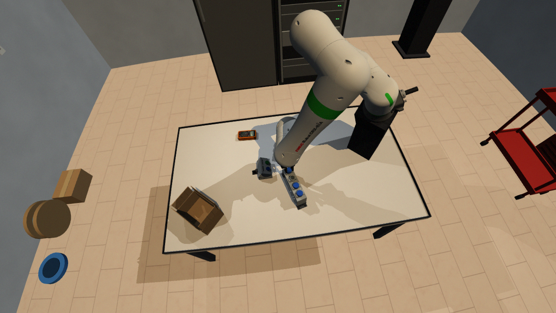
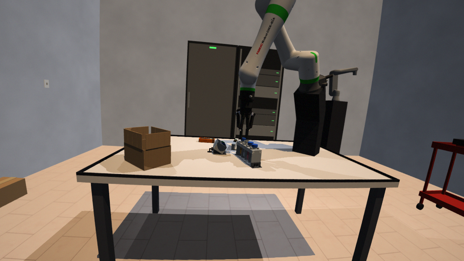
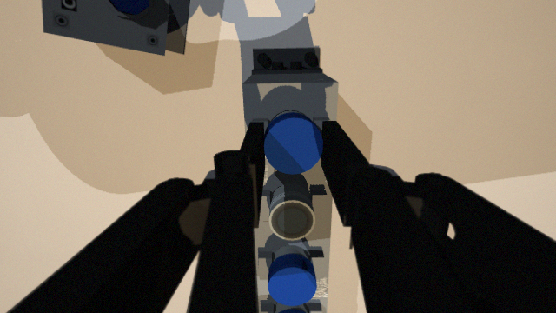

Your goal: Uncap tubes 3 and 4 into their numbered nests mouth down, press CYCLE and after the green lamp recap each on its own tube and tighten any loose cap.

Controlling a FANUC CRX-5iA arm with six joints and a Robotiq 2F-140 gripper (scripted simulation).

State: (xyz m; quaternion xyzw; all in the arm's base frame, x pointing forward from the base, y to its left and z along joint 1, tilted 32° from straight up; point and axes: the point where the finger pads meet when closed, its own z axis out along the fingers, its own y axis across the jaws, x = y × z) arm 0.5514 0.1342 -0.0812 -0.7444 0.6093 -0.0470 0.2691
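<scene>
Now: the blue cycle key 12 cm ahead of my hand, 6 cm to the right of it and 8 cm below it. From my hand the other things lie so: key housing (14 cm ahead, 8 cm to the right, 10 cm below); green ready key (13 cm ahead, 10 cm to the right, 8 cm below); blue cap (2 cm behind, 27 cm to the right, 14 cm below).
</scene>
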